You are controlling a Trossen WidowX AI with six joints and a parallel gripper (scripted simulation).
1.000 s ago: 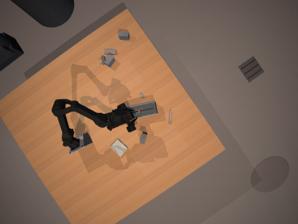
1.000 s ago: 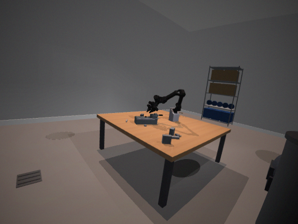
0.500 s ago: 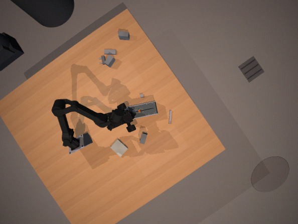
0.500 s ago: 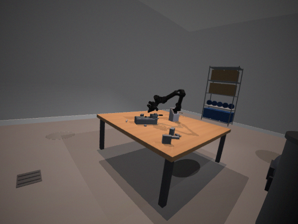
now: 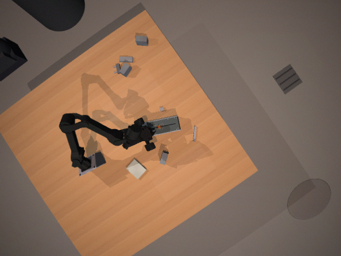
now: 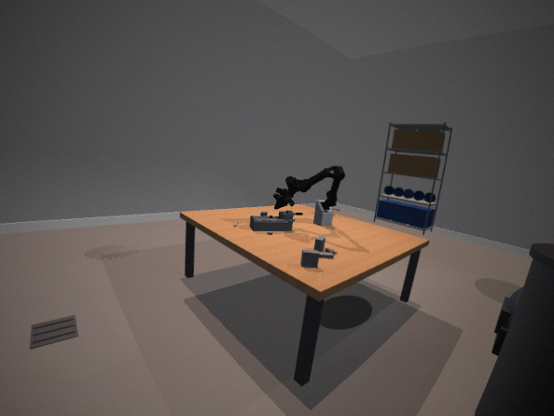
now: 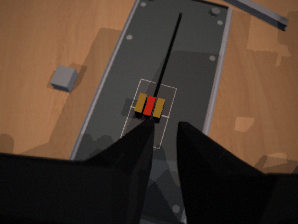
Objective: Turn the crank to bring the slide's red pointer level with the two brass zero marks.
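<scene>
Right now the red pointer is 30 mm ahead of my gripper tip, 10 mm to the left of it and 50 mm below it. Round my gripper tip: small grey cube 90 mm ahead, 100 mm to the left, 120 mm below; thin grey bar 200 mm ahead, 140 mm to the right, 130 mm below; dark crank handle 140 mm behind, 80 mm to the left, 20 mm below.
</scene>
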